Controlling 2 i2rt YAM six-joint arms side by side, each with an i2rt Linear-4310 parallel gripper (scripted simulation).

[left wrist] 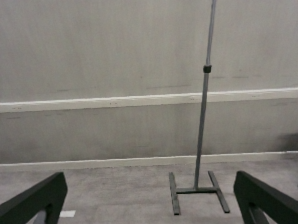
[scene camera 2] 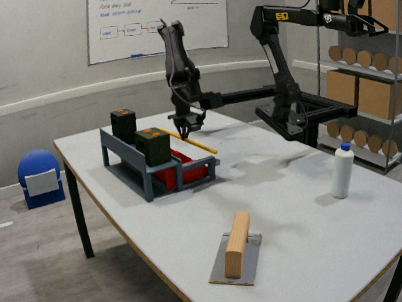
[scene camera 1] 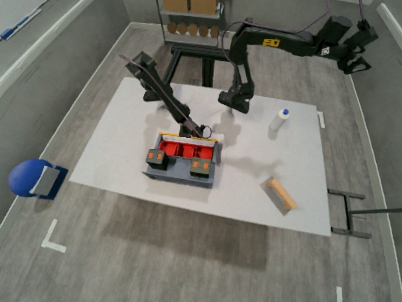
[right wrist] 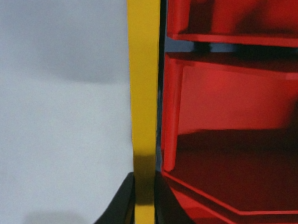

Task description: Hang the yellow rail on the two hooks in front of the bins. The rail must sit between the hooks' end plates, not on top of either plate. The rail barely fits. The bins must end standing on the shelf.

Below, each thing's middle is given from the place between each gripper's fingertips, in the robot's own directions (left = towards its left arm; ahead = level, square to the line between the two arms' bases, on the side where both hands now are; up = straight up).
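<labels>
The blue-grey shelf [scene camera 2: 147,189] is 320 mm ahead of my left hand [scene camera 1: 367,59], 710 mm to the right of it and 500 mm below it. As for the green box [scene camera 2: 154,143], my left hand is 390 mm short of it, 600 mm to the left of it and 420 mm above it. Going by their middles, the green box is the nearest to my left hand of the things named here.
My right hand is 130 mm short of the shelf and 30 mm above it. The green box is 200 mm ahead of my right hand, 110 mm to the left of it and 50 mm above it. By its middle, the green box is nearer to my right hand than to my left hand.
</labels>
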